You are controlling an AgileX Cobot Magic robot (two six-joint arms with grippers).
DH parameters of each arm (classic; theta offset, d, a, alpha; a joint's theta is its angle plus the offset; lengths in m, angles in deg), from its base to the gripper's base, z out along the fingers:
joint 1: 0 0.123 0 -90
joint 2: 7.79 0 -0.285 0
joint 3: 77.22 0 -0.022 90
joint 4: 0 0.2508 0 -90
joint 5: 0 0 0.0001 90
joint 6: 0 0.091 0 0
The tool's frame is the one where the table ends.
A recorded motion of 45 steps. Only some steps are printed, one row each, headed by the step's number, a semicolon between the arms.
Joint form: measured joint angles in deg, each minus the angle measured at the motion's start. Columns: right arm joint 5, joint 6, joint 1, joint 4, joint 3, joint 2; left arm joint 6, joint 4, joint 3, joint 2, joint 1, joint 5.
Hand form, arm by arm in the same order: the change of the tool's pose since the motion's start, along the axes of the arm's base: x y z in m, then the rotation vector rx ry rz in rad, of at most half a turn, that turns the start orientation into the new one. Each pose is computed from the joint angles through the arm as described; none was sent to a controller.
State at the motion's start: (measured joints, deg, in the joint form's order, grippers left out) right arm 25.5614 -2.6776 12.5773 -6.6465 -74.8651 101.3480; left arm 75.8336 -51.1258 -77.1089 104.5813 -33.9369 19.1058
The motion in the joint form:
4: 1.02 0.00 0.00 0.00 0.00 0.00; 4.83 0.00 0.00 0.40 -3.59 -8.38
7: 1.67 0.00 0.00 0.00 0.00 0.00; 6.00 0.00 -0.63 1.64 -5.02 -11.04
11: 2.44 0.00 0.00 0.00 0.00 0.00; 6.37 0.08 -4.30 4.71 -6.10 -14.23
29: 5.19 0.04 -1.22 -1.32 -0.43 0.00; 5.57 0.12 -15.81 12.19 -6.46 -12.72
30: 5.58 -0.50 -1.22 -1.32 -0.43 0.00; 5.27 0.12 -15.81 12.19 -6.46 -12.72
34: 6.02 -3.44 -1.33 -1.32 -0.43 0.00; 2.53 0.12 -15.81 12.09 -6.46 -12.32
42: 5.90 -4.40 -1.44 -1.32 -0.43 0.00; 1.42 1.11 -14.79 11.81 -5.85 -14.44
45: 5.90 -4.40 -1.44 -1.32 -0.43 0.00; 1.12 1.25 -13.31 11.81 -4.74 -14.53
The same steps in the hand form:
4: -0.0011 -0.0004 -0.0011 -0.0046 0.0171 -0.0019; -0.0047 -0.0170 0.0031 0.0330 -0.1490 -0.0016
7: -0.0019 -0.0007 -0.0018 -0.0075 0.0280 -0.0031; -0.0049 -0.0265 -0.0006 0.0450 -0.1853 -0.0034
11: -0.0027 -0.0010 -0.0026 -0.0110 0.0409 -0.0046; 0.0052 -0.0405 -0.0011 0.0360 -0.2357 0.0161
29: -0.0030 -0.0112 -0.0029 -0.0417 0.0753 -0.0242; 0.0315 -0.0691 0.0013 -0.0151 -0.2634 0.0026
30: -0.0035 -0.0113 -0.0033 -0.0495 0.0811 -0.0178; 0.0315 -0.0691 0.0013 -0.0182 -0.2599 0.0050
34: -0.0039 -0.0123 -0.0037 -0.0844 0.0847 0.0184; 0.0309 -0.0692 0.0018 -0.0464 -0.2251 0.0226
42: -0.0036 -0.0130 -0.0036 -0.0947 0.0815 0.0294; 0.0349 -0.0623 0.0002 -0.0420 -0.2381 0.0616
45: -0.0036 -0.0130 -0.0036 -0.0947 0.0815 0.0294; 0.0390 -0.0533 -0.0082 -0.0245 -0.2182 0.0819

